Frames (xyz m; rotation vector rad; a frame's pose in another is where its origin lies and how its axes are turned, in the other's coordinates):
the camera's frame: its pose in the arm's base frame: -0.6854 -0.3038 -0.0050 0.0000 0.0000 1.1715
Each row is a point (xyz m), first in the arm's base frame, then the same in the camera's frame.
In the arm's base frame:
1: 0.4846 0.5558 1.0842
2: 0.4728 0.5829 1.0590
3: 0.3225 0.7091 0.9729
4: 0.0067 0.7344 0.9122
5: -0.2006 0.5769 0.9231
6: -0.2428 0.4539 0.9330
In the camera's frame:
1: 1.2468 -0.7438 1.0892
2: 1.2672 -0.7224 1.0640
3: 1.3251 -0.5348 0.9779
4: 1.2256 -0.2340 0.9172
5: 0.9999 -0.1043 0.9281
6: 0.8702 -0.1132 0.9380

